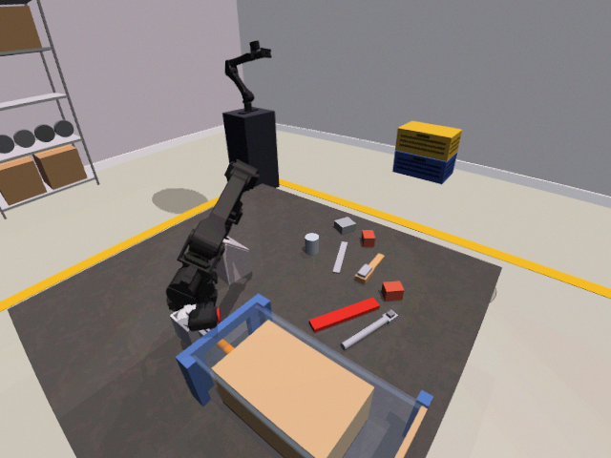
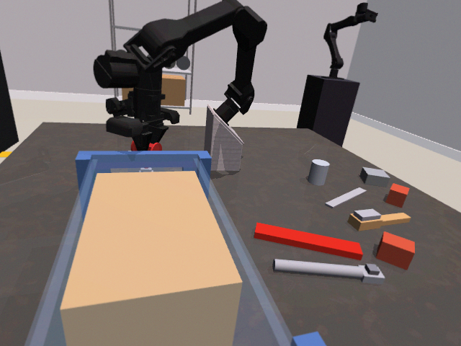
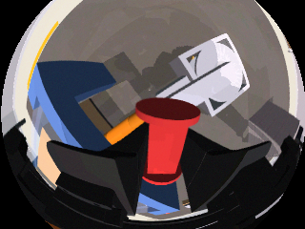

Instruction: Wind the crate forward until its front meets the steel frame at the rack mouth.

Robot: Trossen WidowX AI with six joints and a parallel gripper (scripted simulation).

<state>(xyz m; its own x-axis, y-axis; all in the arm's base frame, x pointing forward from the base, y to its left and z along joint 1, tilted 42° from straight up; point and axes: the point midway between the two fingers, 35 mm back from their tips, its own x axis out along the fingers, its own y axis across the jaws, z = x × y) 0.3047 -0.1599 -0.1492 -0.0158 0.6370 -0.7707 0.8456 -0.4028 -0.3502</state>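
Right now the winch handle is 40 mm behind my gripper tip and 20 mm below it. The rest, counted from my gripper tip: white winch: 110 mm behind, 20 mm to the right, 100 mm below; clear-panelled cubby: 300 mm ahead, 40 mm to the left, 10 mm below; red knob: 10 mm above.
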